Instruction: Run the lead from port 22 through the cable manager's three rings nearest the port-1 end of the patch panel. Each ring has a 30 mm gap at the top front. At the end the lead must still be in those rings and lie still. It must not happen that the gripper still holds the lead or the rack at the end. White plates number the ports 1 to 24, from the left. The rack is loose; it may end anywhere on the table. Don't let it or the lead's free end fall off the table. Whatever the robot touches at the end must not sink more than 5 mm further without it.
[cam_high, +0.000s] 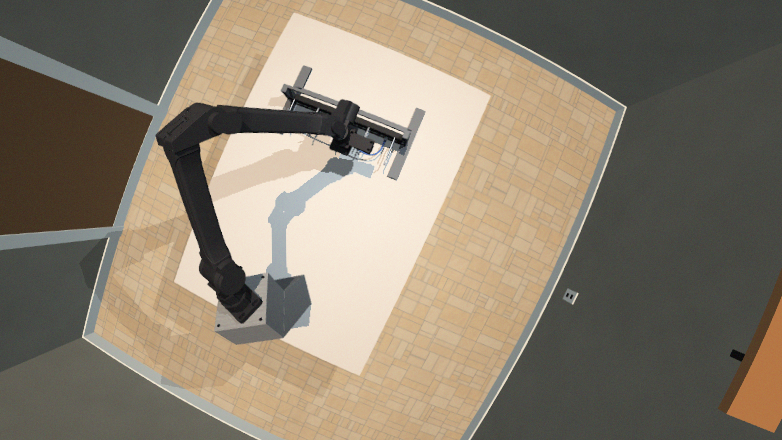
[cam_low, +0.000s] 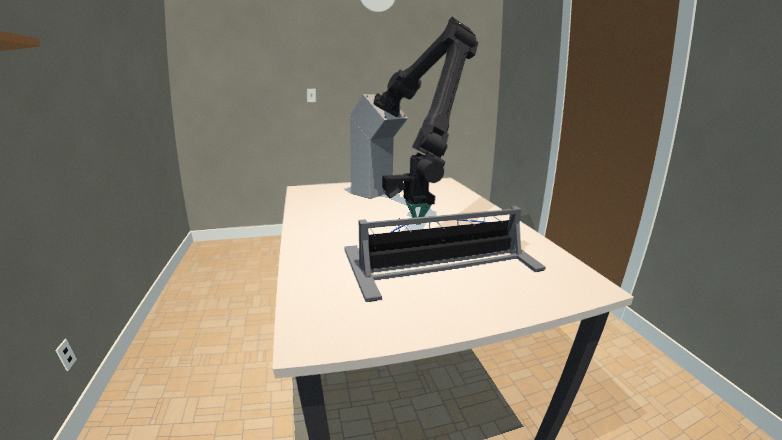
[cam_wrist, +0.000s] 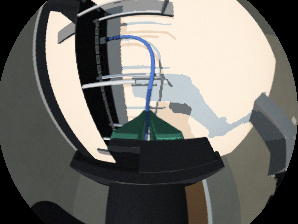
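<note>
The grey rack is 80 mm ahead of my hand, 80 mm to the left of it and 20 mm below it.
</note>
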